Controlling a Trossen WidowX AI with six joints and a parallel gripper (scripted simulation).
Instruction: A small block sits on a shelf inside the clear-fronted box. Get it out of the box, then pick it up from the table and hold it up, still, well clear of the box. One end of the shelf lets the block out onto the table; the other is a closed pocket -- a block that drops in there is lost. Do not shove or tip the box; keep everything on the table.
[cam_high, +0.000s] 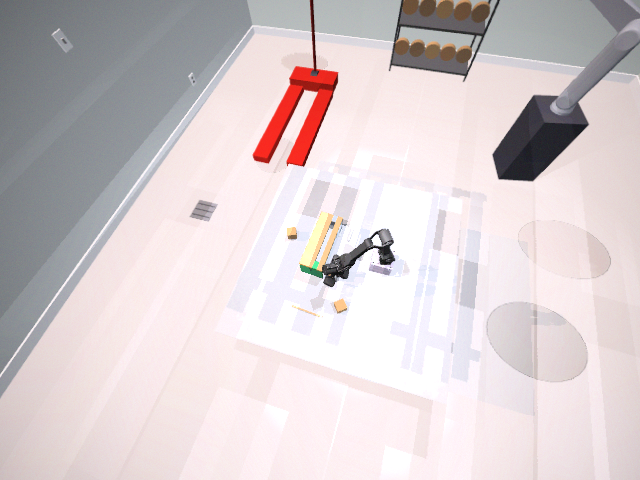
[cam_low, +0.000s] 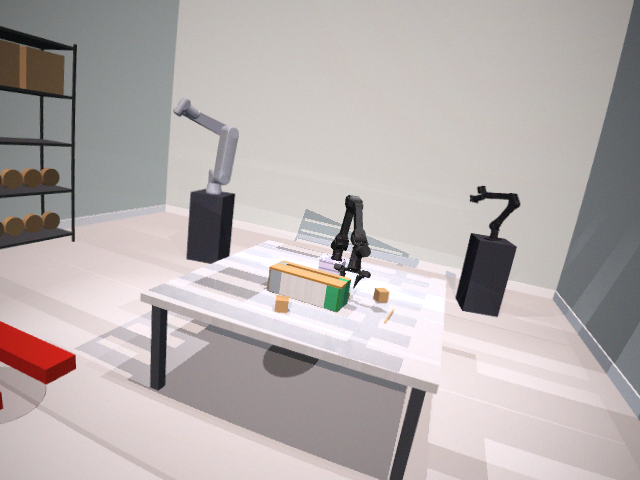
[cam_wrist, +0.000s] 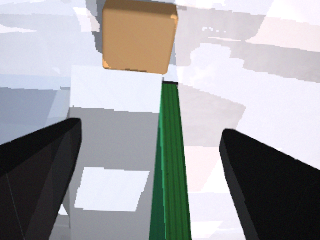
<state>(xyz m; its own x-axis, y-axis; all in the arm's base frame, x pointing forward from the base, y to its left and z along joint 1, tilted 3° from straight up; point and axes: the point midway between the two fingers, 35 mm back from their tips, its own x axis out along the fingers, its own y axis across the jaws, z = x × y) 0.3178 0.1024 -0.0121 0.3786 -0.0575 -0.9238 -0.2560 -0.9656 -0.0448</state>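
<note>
The tan block is 50 mm below my gripper tip and 20 mm behind it. From my gripper tip the other things lie so: thin wooden stick (220 mm to the left, 110 mm ahead, 70 mm below); tan box (180 mm to the right, 20 mm ahead, 10 mm below).
</note>
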